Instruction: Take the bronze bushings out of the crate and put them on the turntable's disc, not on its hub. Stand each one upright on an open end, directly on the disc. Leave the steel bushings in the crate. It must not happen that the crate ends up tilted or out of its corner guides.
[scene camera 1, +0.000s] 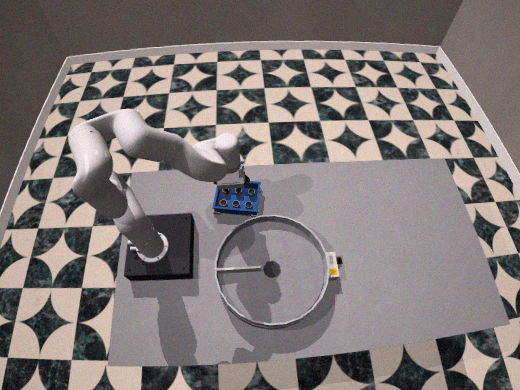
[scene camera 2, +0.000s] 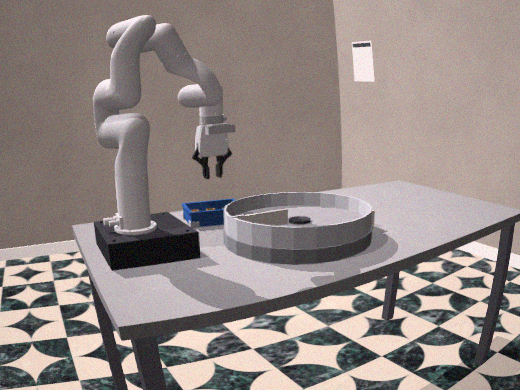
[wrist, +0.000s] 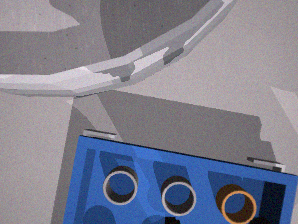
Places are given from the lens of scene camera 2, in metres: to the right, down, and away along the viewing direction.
my gripper (scene camera 2: 212, 177): -0.15, -0.05, 1.54
blue crate (scene camera 2: 215, 217): -0.14, 0.07, 1.53
